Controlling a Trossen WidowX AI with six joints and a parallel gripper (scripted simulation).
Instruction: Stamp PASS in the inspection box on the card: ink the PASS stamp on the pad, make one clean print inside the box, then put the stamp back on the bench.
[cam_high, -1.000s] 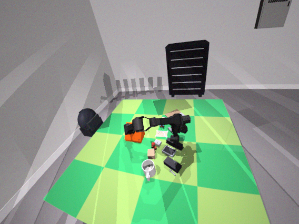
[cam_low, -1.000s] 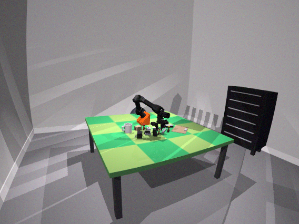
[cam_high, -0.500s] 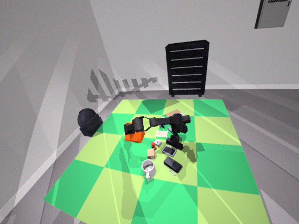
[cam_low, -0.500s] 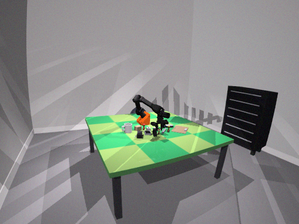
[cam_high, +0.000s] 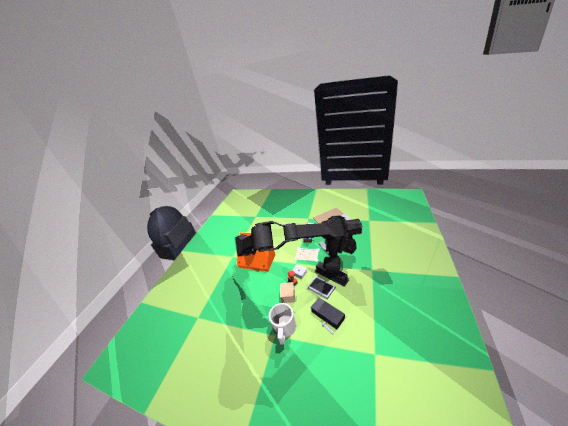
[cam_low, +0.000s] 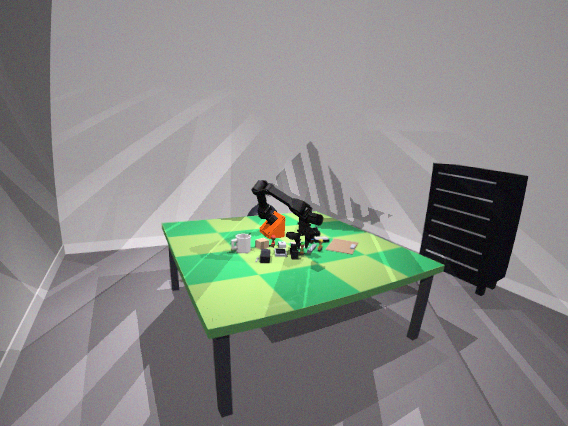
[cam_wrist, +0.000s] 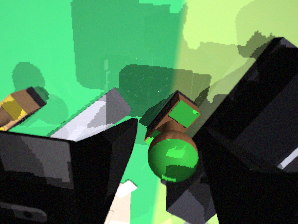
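My gripper tip is 1 cm above the green-knobbed pass stamp. From my gripper tip the other things lie so: dark-rimmed ink pad: 3 cm behind, 12 cm to the right, 2 cm below; then grey bar: 5 cm behind, 8 cm to the left, 2 cm below; then yellow-knobbed stamp: 3 cm behind, 12 cm to the left, 1 cm below.
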